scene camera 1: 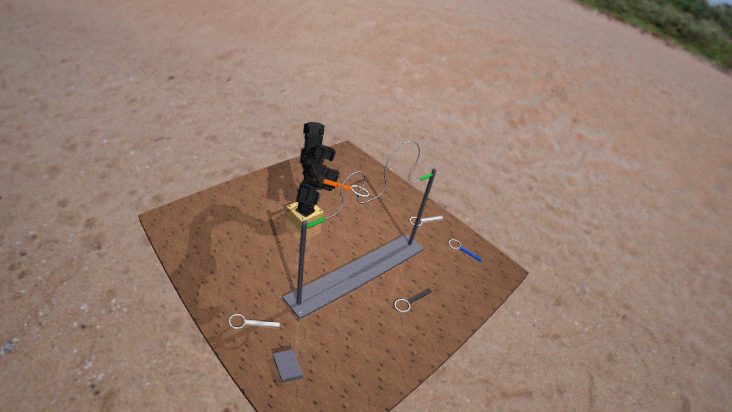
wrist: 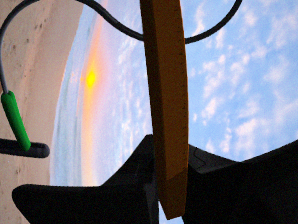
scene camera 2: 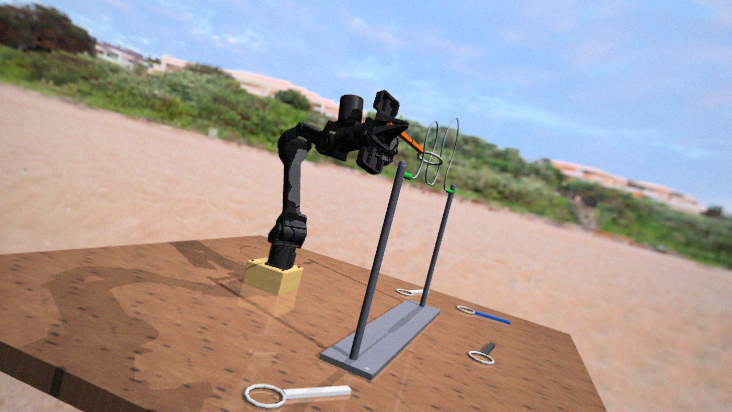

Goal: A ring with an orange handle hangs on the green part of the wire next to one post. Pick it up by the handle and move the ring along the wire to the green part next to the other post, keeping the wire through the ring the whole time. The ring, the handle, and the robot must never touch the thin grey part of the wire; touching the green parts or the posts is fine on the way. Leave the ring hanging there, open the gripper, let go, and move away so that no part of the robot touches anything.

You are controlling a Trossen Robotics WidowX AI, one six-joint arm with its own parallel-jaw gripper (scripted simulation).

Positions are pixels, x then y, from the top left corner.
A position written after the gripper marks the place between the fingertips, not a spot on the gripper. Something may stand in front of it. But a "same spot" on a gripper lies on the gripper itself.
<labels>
gripper: scene camera 1; wrist; scene camera 2 407, 124
same spot on gripper: [wrist: 214, 182] = [scene camera 1: 324, 176]
</labels>
